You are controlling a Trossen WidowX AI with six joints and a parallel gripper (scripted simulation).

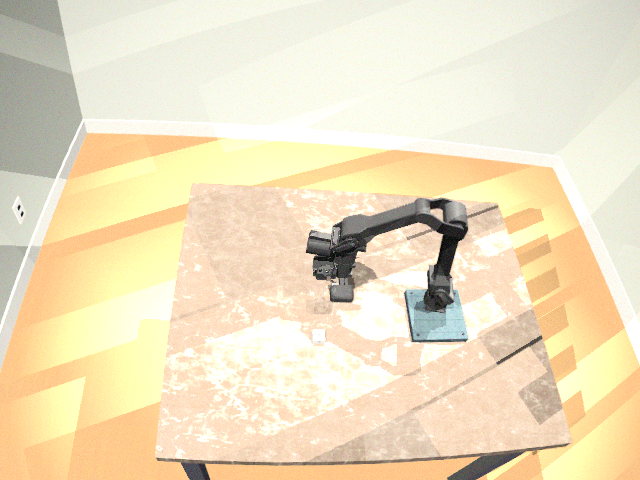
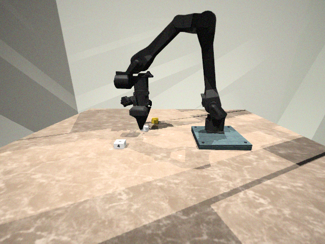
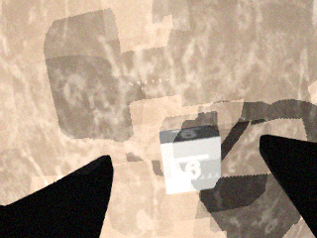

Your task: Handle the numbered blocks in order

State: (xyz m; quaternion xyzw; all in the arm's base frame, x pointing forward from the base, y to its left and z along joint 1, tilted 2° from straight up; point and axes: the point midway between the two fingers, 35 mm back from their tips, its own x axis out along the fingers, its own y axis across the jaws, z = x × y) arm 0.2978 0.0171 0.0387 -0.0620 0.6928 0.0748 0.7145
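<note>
The grey block is 10 mm behind my gripper tip and 10 mm below it. Also, from my gripper tip: white block printed 4 (20 mm ahead, 160 mm to the left, 10 mm below); then yellow block (20 mm behind, 120 mm to the right, 10 mm below).
</note>
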